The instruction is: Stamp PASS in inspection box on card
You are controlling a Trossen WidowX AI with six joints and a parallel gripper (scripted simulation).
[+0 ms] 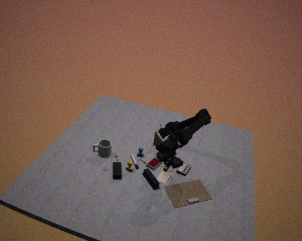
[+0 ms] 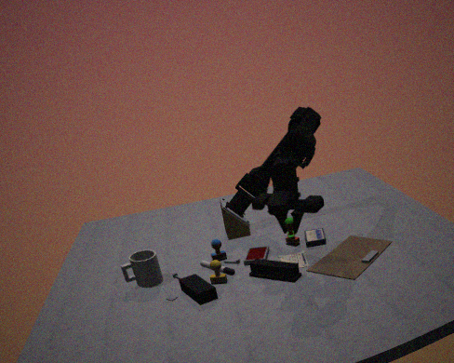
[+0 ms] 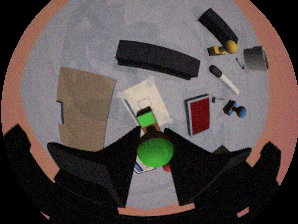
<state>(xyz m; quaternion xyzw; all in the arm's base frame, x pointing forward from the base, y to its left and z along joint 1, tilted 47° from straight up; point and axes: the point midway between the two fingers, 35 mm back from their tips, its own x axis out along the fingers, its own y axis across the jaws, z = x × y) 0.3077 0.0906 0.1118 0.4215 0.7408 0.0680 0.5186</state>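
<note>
The white card lies 9 cm below my gripper tip. From my gripper tip the other things lie so: long black block (7 cm ahead, 6 cm to the right, 7 cm below); green-knobbed stamp (right at my gripper tip); red ink pad (7 cm behind, 10 cm to the right, 8 cm below).
</note>
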